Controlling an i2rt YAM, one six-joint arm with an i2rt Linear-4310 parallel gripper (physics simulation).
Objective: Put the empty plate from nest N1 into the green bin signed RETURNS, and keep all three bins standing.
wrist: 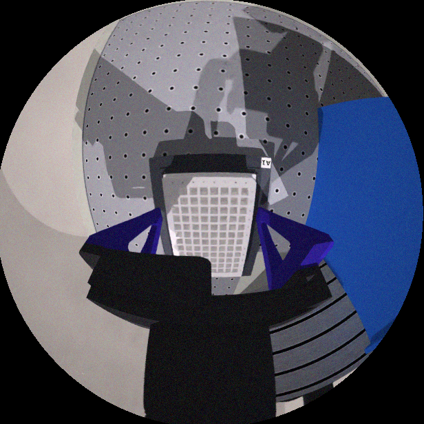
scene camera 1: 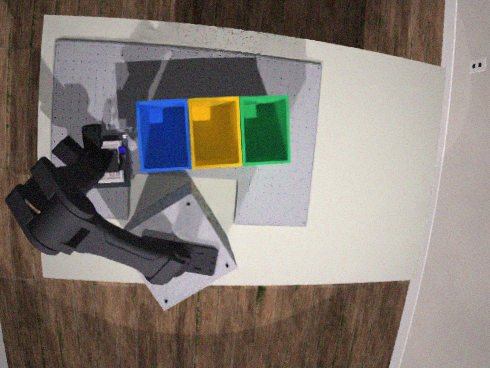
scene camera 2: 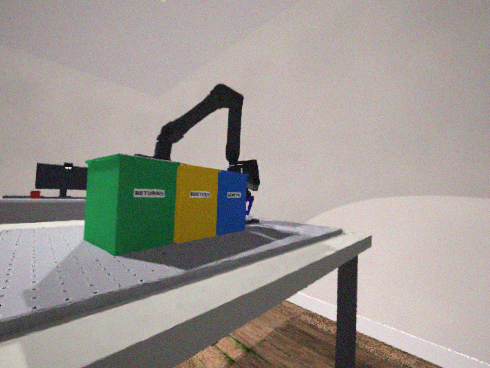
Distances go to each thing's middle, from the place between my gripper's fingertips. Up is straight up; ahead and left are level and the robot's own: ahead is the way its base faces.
I see the white plate (wrist: pixel 209 214) 30 mm behind my hand and 10 mm to the right of it. The rest, counted from my hand: blue bin (scene camera 1: pixel 163 127) 90 mm ahead, 180 mm to the right, 70 mm above; then yellow bin (scene camera 1: pixel 215 134) 120 mm ahead, 300 mm to the right, 70 mm above; then dark nest (wrist: pixel 195 162) 30 mm behind, 10 mm to the right, 20 mm below.
